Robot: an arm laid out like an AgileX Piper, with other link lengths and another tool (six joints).
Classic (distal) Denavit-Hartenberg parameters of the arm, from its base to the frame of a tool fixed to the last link. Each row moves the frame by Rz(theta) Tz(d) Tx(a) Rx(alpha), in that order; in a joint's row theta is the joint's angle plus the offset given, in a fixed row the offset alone. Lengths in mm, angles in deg.
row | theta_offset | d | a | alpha
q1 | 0 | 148.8 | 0 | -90
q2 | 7.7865 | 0 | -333.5 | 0
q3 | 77.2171 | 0 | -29 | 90
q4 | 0 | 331 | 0 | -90
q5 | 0 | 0 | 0 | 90
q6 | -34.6 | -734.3 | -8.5 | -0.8
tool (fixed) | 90 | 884.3 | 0 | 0
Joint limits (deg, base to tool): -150..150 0..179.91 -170..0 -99.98..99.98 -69.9..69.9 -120..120
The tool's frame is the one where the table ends.
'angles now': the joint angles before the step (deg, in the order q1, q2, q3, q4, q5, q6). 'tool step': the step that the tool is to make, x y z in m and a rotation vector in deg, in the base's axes. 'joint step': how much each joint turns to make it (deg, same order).
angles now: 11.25 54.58 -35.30 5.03 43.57 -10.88
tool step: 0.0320 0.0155 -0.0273 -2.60 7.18 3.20
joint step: 1.97 11.73 -4.10 -0.45 0.01 -1.25
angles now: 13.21 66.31 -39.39 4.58 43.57 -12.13
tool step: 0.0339 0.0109 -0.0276 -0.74 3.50 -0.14
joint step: 0.59 9.98 -3.52 -0.03 -2.92 0.58
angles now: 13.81 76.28 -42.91 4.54 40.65 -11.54
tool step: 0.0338 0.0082 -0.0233 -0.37 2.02 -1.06
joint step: 0.09 8.67 -4.27 -0.21 -2.41 1.17
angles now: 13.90 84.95 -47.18 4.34 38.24 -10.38
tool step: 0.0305 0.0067 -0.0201 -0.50 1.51 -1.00
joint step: 0.04 7.37 -4.60 -0.61 -1.24 1.39
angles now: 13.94 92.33 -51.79 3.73 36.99 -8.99
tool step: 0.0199 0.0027 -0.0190 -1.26 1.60 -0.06
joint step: 0.00 5.45 -3.36 -1.35 -0.26 0.88
